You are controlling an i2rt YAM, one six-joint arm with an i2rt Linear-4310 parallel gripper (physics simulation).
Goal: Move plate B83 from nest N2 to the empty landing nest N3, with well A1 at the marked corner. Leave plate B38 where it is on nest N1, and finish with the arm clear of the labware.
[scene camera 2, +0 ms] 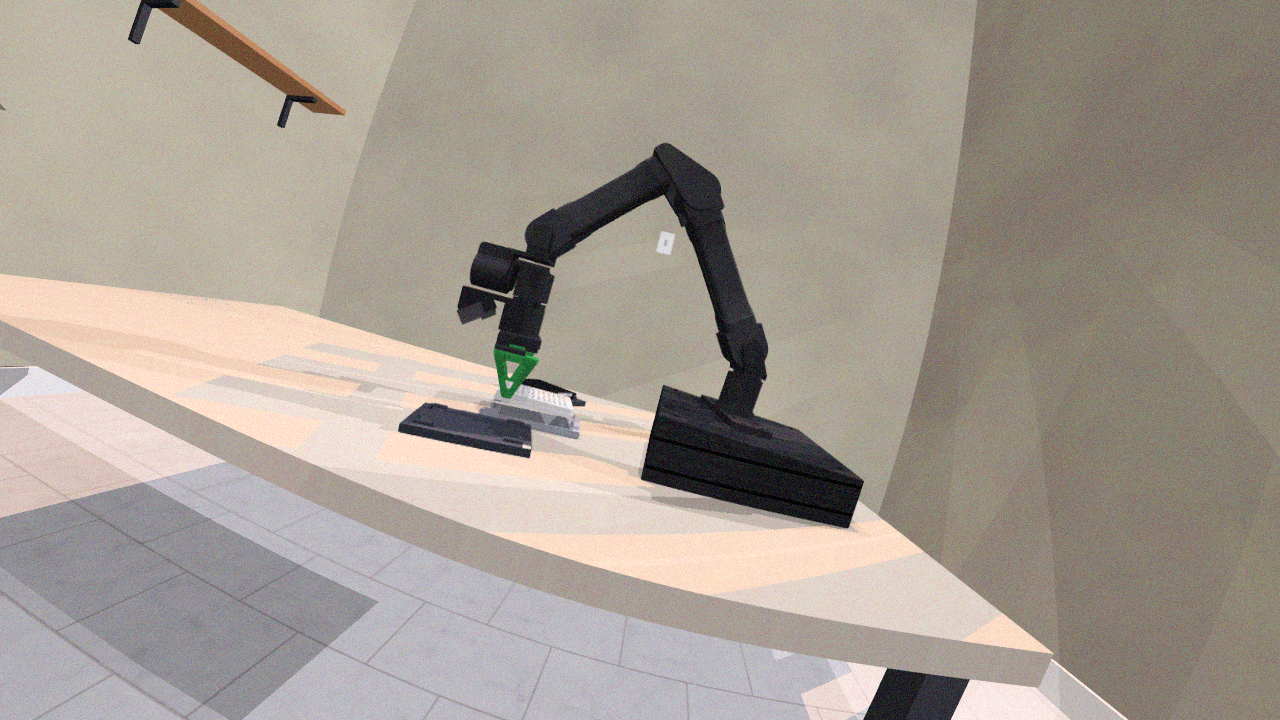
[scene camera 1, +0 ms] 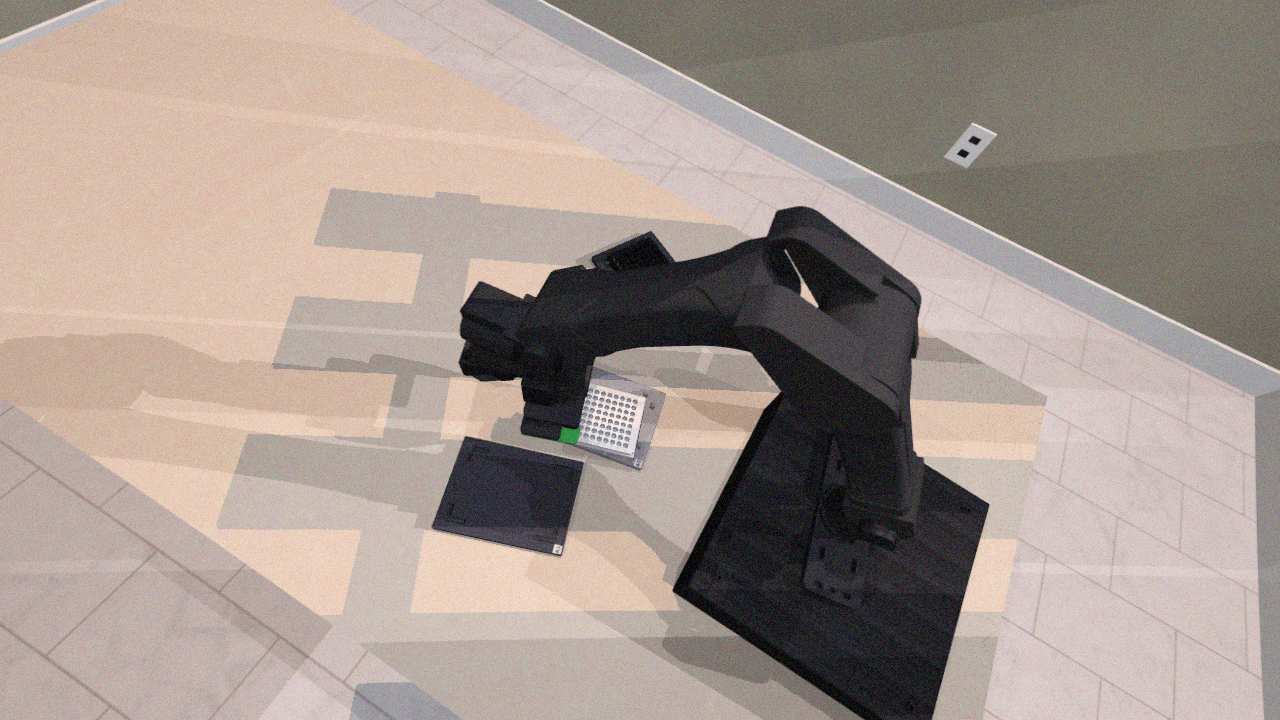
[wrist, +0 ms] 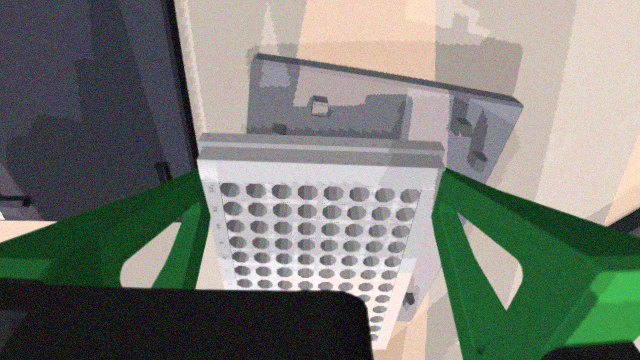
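Note:
The white well plate [scene camera 1: 611, 419] [scene camera 2: 547, 398] [wrist: 320, 175] is held low over a light grey nest with small pegs [scene camera 1: 645, 429] [scene camera 2: 568, 430] [wrist: 350, 115]. In the wrist view it looks turned relative to the nest's far edge; a small gap seems to show below it in scene camera 2. My gripper [scene camera 2: 512, 385] [wrist: 320, 180] is shut on this plate, one green finger on each side. A dark blue nest [scene camera 1: 510, 497] [scene camera 2: 465, 429] [wrist: 65, 90] stands empty beside it. A black plate [scene camera 1: 637, 253] [scene camera 2: 553, 386] stands behind, partly hidden by the arm. Nest numbers and plate names are not readable.
The arm's black base block [scene camera 1: 832, 573] [scene camera 2: 751, 456] stands on the table to the right of the nests. The arm reaches over the black plate in scene camera 1. A wooden wall shelf [scene camera 2: 259, 58] is high at the upper left, far from the arm.

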